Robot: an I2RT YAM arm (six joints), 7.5 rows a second.
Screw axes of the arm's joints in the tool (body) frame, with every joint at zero. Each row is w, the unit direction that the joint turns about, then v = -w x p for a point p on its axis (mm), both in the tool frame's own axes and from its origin. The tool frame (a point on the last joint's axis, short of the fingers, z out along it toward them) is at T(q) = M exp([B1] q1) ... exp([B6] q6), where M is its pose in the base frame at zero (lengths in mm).
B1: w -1 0 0 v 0 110.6 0
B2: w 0 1 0 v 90.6 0 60
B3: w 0 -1 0 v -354.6 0 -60
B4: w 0 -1 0 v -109.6 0 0
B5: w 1 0 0 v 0 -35.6 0
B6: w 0 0 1 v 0 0 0
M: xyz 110.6 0 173.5 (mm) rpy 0 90 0 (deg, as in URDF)
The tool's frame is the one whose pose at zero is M.
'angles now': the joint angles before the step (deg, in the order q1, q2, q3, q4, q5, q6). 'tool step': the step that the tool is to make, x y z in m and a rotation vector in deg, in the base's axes. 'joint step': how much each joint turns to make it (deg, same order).
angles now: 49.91 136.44 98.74 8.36 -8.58 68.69
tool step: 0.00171 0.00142 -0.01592 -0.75 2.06 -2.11
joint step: 0.04 2.08 0.54 -0.08 1.31 2.05
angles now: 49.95 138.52 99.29 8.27 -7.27 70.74
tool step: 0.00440 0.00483 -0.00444 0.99 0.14 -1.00
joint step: 0.00 1.81 1.96 0.66 0.49 1.16
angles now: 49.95 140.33 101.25 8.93 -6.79 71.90
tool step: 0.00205 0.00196 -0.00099 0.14 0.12 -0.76
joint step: 0.00 0.70 1.05 -0.25 0.57 0.54
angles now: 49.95 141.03 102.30 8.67 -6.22 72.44
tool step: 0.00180 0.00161 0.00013 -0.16 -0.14 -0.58
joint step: 0.00 0.51 1.01 -0.52 0.61 0.11
